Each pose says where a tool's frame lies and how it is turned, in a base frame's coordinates. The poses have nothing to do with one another.
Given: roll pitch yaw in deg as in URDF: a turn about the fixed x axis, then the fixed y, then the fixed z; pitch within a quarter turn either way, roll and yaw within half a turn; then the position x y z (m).
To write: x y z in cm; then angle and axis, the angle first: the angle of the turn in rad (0 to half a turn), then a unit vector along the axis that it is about. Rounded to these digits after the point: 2 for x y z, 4 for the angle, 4 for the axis.
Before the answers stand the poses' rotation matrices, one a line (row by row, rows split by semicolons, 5 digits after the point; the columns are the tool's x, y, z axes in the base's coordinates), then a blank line. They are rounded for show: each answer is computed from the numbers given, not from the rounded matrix.
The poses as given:
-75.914, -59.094, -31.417, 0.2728, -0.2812, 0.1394
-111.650, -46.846, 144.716, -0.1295, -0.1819, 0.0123
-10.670, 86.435, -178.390, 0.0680, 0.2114, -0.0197
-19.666, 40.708, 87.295, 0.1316, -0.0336, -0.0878
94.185, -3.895, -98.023, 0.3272, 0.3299, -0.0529
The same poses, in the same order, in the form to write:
0.43833 0.83707 0.32738; -0.26774 -0.22610 0.93659; 0.85801 -0.49819 0.12501
-0.55832 -0.34039 -0.75658; 0.39508 0.69283 -0.60325; 0.72952 -0.63571 -0.25234
-0.06216 0.21233 -0.97522; -0.00175 -0.97713 -0.21264; -0.99806 -0.01151 0.06111
0.03577 -0.95098 -0.30718; 0.75720 -0.17481 0.62936; -0.65220 -0.25511 0.71383
-0.13925 -0.06281 -0.98826; -0.98792 0.07727 0.13429; 0.06793 0.99503 -0.07281

27.28, -28.12, 13.94, 1.9086, -0.7603, -0.2812, -0.5855
-12.95, -18.19, 1.23, 2.1639, -0.0196, -0.8961, 0.4435
6.80, 21.14, -1.97, 2.9937, 0.6826, 0.0775, -0.7266
13.16, -3.36, -8.78, 1.7850, -0.4526, 0.1765, 0.8741
32.72, 32.99, -5.29, 2.1741, 0.5226, -0.6413, -0.5617

